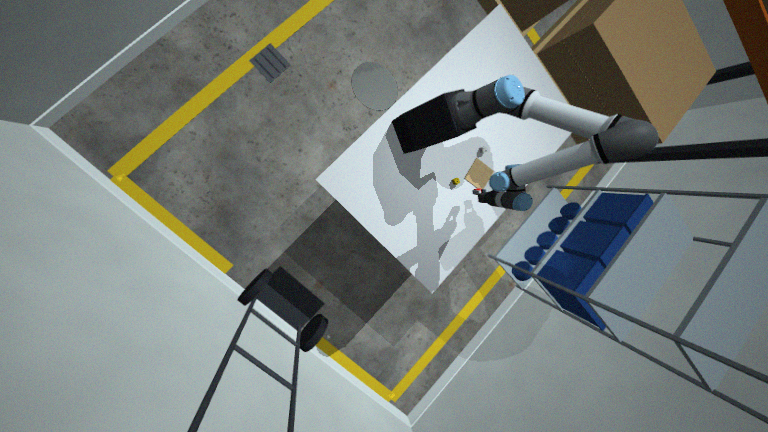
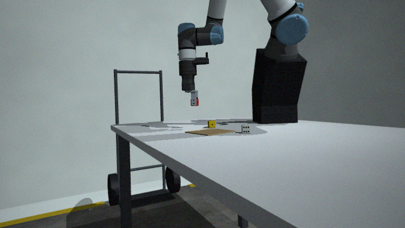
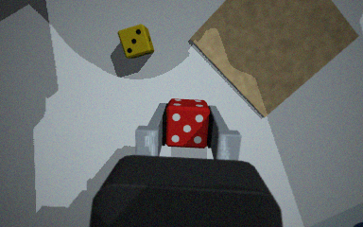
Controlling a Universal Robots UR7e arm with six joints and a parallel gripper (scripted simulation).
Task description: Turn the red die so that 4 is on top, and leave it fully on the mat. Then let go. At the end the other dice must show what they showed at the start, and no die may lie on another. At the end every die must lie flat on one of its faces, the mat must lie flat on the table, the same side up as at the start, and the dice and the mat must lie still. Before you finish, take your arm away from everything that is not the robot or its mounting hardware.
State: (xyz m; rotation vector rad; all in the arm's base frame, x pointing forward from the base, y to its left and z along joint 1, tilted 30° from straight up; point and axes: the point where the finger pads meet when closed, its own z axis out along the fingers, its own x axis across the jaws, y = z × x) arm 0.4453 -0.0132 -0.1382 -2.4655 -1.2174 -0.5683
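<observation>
Right now the tan mat is 10 mm behind my hand, 120 mm to the left of it and 120 mm below it. The rest, counted from my hand: yellow die (90 mm behind, 20 mm to the right, 100 mm below); then white die (100 mm behind, 230 mm to the left, 100 mm below); then red die (right at my hand).
</observation>
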